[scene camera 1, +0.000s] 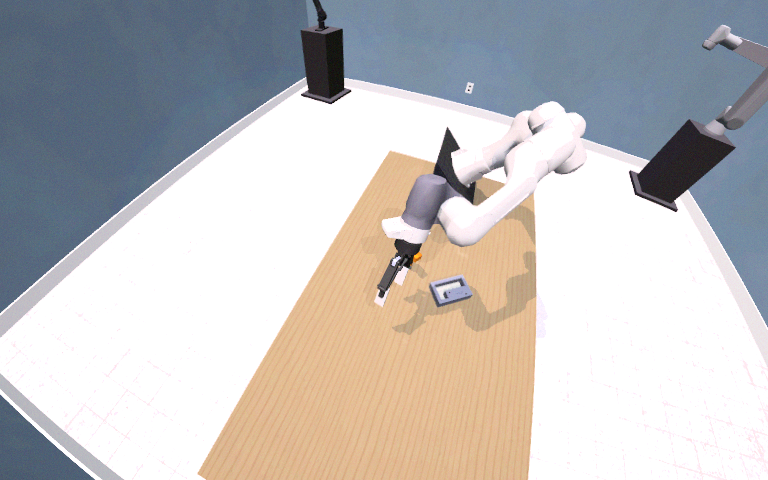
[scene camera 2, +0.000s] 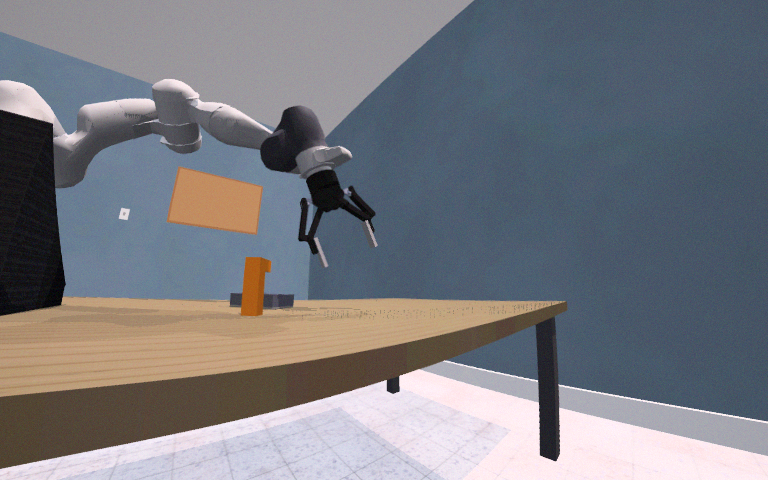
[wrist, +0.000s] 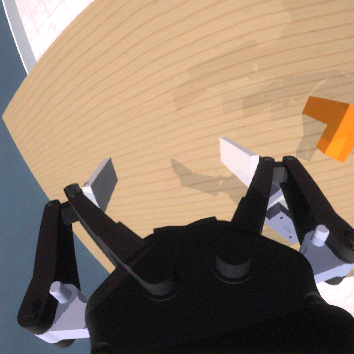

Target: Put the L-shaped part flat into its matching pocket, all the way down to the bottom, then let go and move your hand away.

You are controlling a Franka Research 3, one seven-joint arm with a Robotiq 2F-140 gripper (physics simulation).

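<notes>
The orange L-shaped part [scene camera 1: 417,256] [scene camera 2: 253,285] [wrist: 342,132] stands upright on the table, its short arm at the top. The arm and gripper partly hide it in scene camera 1, and the right edge cuts it off in the wrist view. The blue-grey pocket tray [scene camera 1: 434,292] [scene camera 2: 279,300] [wrist: 281,225] lies on the table beside it, its recess facing up; a gripper finger partly hides it in the wrist view. My gripper [scene camera 1: 391,287] [scene camera 2: 346,253] [wrist: 167,158] is wide open and empty, tilted, above the table and off to one side of the part.
The wooden table [scene camera 1: 362,396] [scene camera 2: 169,345] [wrist: 150,90] carries the part and the tray. A black panel [scene camera 1: 446,152] [scene camera 2: 28,215] stands near the arm's base. Dark pedestals [scene camera 1: 323,62] [scene camera 1: 685,164] stand on the floor beyond the table.
</notes>
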